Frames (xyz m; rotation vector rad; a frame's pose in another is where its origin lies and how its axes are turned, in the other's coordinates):
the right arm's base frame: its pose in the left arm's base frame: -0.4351 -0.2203 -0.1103 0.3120 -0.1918 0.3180
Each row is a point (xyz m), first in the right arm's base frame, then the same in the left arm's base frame.
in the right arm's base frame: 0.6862 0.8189 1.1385
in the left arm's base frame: -0.2242 0.3330 1.3343
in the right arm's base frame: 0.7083 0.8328 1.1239
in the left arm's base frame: -0.2062 0.3565 1.3296
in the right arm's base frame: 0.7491 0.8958 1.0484
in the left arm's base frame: -0.1791 0.4496 1.2856
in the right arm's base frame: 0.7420 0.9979 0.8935
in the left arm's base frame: -0.1989 0.5909 1.1668
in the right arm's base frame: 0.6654 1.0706 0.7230
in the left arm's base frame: -0.2715 0.6915 1.0093
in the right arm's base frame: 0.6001 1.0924 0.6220
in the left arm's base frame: -0.3260 0.7265 0.9056
